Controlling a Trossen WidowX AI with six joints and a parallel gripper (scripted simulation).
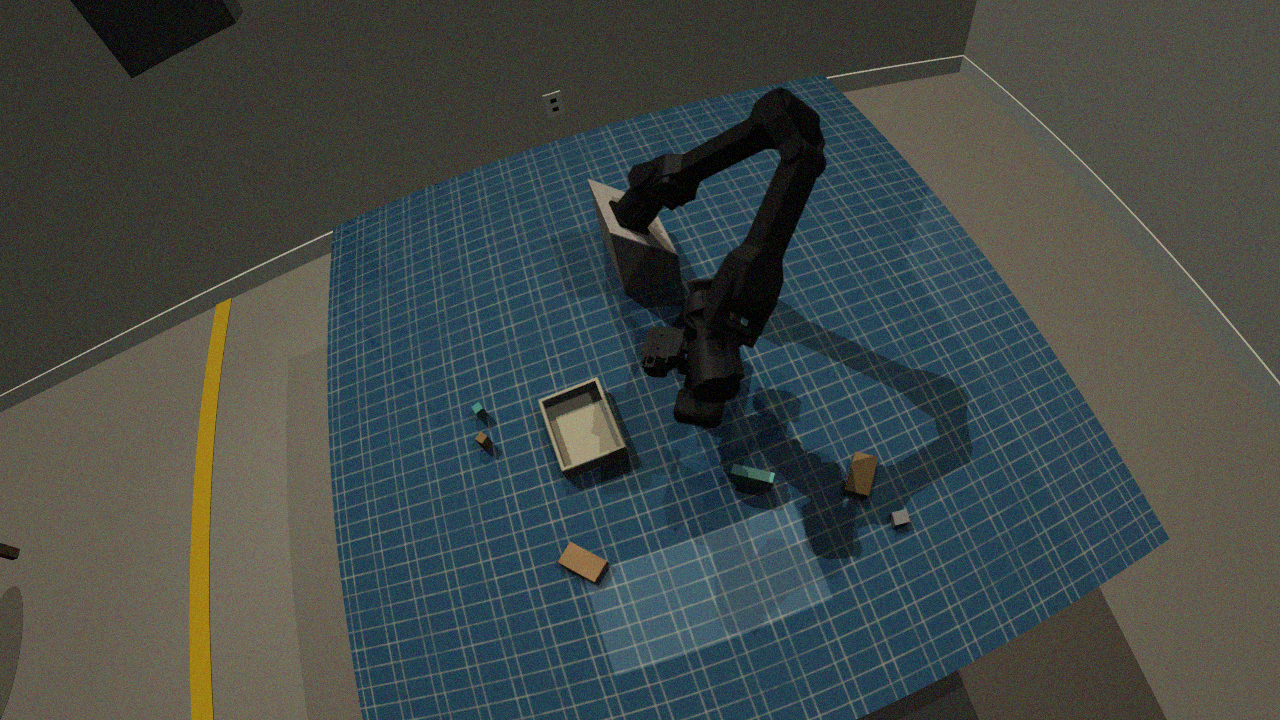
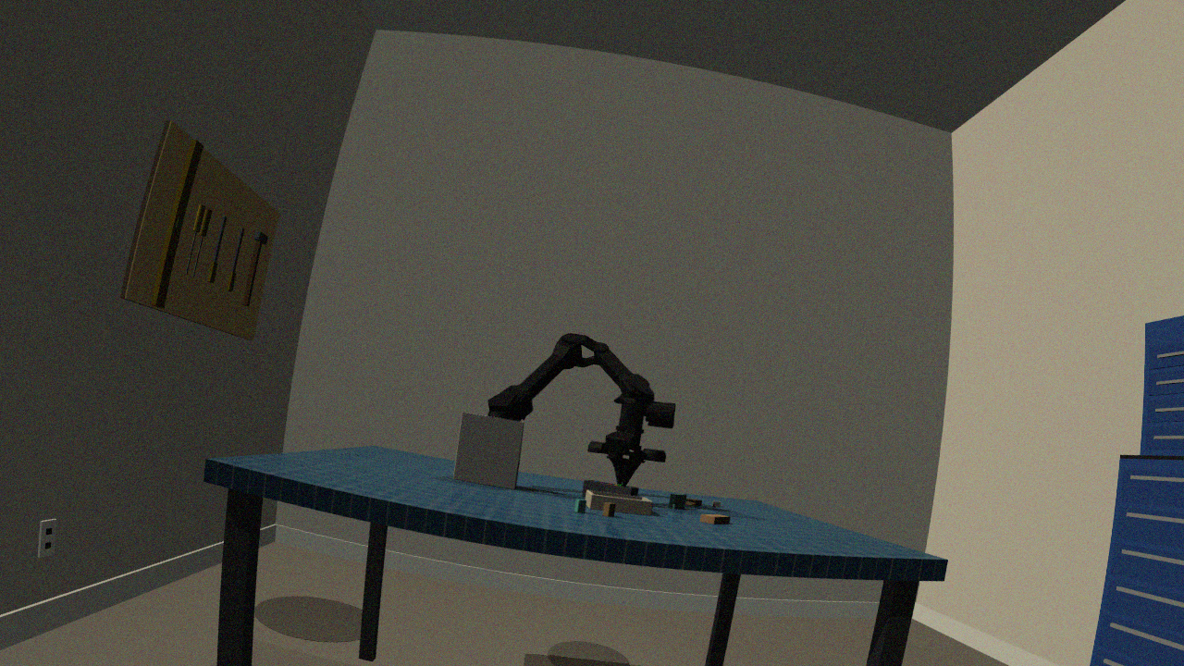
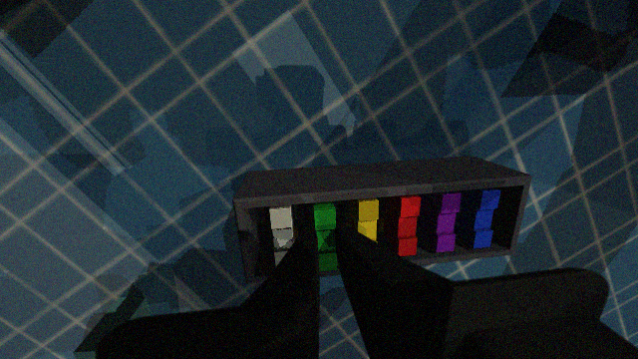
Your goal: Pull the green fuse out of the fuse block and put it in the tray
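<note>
Now: gripper tip 30 mm past the tray, 200 mm to the left of it and 40 mm above it. The rest, counted from my gripper tip: brown block (180 mm ahead, 260 mm to the right, 30 mm below); then green fuse (10 mm below); then teal block (150 mm ahead, 10 mm to the left, 20 mm below).
</note>
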